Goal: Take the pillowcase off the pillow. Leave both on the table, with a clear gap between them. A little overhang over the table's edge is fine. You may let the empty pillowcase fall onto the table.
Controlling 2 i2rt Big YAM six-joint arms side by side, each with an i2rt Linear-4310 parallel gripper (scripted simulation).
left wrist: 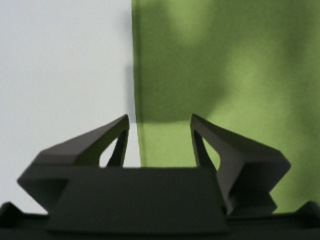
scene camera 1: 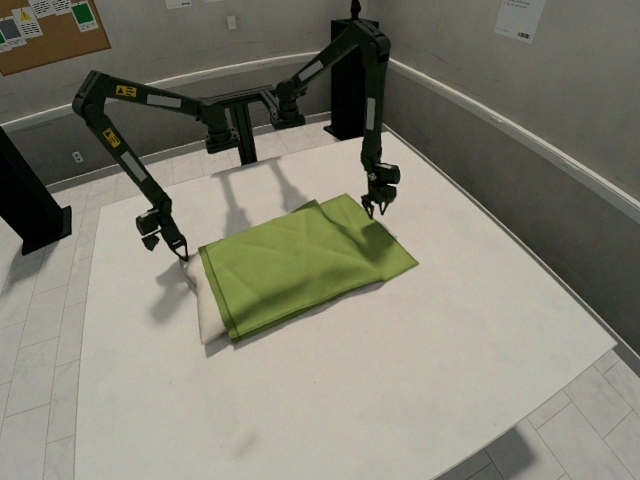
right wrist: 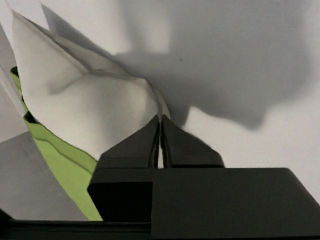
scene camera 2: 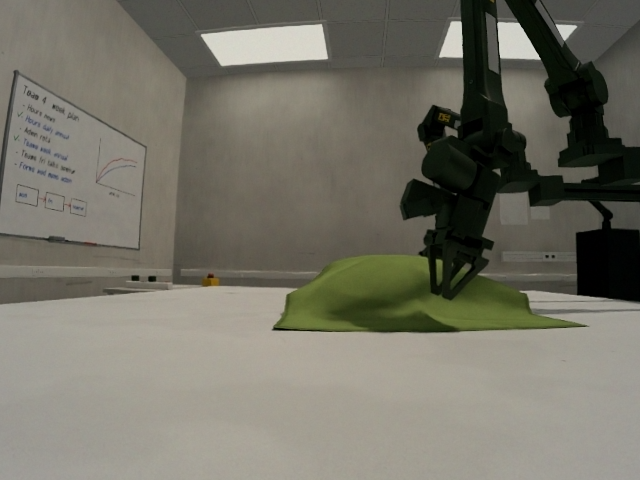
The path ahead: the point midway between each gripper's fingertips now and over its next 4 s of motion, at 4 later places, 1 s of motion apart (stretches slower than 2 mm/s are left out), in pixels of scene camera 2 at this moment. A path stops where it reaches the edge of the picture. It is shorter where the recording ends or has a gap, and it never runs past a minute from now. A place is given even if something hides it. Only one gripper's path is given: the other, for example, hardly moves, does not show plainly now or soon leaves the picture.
My left gripper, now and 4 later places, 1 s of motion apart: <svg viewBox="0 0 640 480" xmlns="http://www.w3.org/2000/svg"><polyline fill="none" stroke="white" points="440,296 437,318 437,324 438,327 439,327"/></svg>
